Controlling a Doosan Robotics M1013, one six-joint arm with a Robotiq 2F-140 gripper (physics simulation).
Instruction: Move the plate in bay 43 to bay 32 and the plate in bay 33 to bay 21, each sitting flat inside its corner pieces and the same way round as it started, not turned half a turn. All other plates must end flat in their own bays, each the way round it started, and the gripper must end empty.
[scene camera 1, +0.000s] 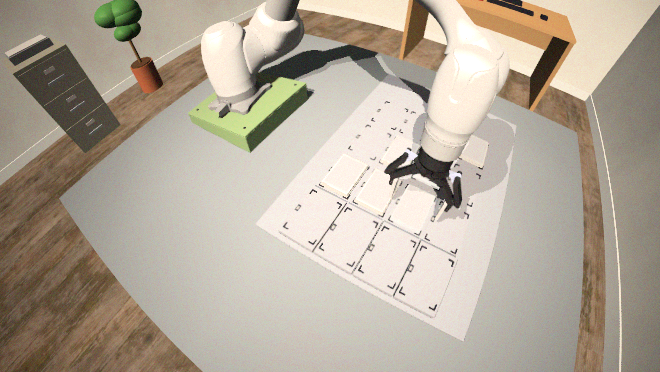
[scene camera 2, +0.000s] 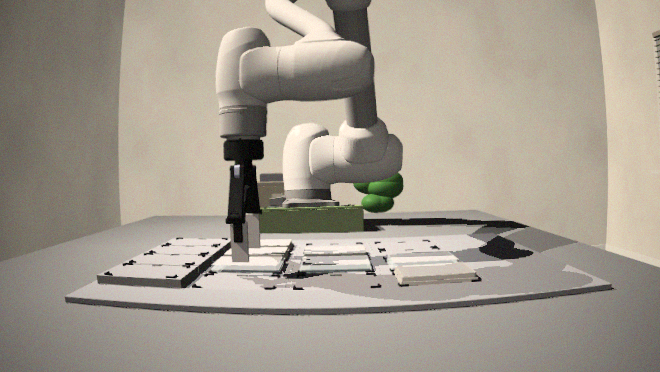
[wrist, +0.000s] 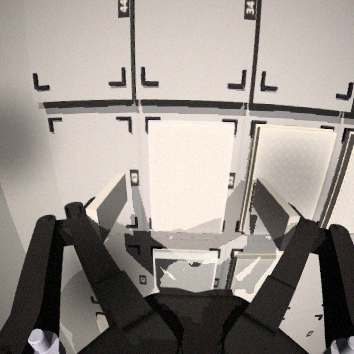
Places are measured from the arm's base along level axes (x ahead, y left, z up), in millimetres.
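Where they show: gripper, between the fingertips: (scene camera 1: 415, 203) (scene camera 2: 247, 254) (wrist: 189, 188); arm's base, origin of its link: (scene camera 1: 240, 97) (scene camera 2: 308, 206).
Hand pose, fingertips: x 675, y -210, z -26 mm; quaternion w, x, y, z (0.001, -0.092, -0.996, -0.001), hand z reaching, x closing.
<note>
Things, the pixels of their top centre, and the offset from my fingertips. "pt": a spot on its surface instead.
- pale plate, centre of its top: (wrist: 188, 184) (scene camera 2: 247, 260) (scene camera 1: 414, 206) dy +0, dx +1, dz -12 mm
- Bay 43, a spot on its surface: (wrist: 90, 145) (scene camera 1: 444, 237) pt dy -55, dx +101, dz -26 mm
- Bay 21, a spot on its surface: (scene camera 1: 410, 124) pt dy +340, dx -70, dz -26 mm
- bay 23, a spot on its surface: (wrist: 300, 165) (scene camera 1: 372, 194) pt dy -4, dx -117, dz -12 mm
- bay 13, a spot on its surface: (wrist: 346, 185) (scene camera 1: 355, 178) pt dy +29, dx -177, dz -12 mm
- bay 22, a spot on its surface: (scene camera 1: 395, 149) pt dy +184, dx -94, dz -12 mm
- bay 41, a spot on its surface: (scene camera 2: 435, 274) (scene camera 1: 483, 153) pt dy +290, dx +198, dz -13 mm
My gripper (scene camera 1: 419, 200) (scene camera 2: 247, 253) (wrist: 189, 188) is open and empty. Its fingers straddle the plate in bay 33 from left and right in the wrist view, with their tips a little above plate level. That pale plate (scene camera 1: 414, 209) (wrist: 190, 150) lies flat inside its corner pieces. Bay 43 (scene camera 1: 442, 234) (wrist: 90, 145) holds no plate. A plate (scene camera 2: 337, 265) (wrist: 185, 275) lies flat in bay 32, partly hidden by the gripper in the wrist view. Bay 21 (scene camera 1: 410, 124) shows corner marks and no plate in scene camera 1, and the arm hides part of it.
The plate in bay 23 (scene camera 1: 375, 192) (wrist: 300, 165) lies beside the right finger. Other plates lie in bay 13 (scene camera 1: 345, 175) (wrist: 346, 185), bay 22 (scene camera 1: 395, 149) and bay 41 (scene camera 1: 476, 151) (scene camera 2: 435, 274). Raised row-4 bays (scene camera 1: 385, 262) (scene camera 2: 145, 270) adjoin row 3.
</note>
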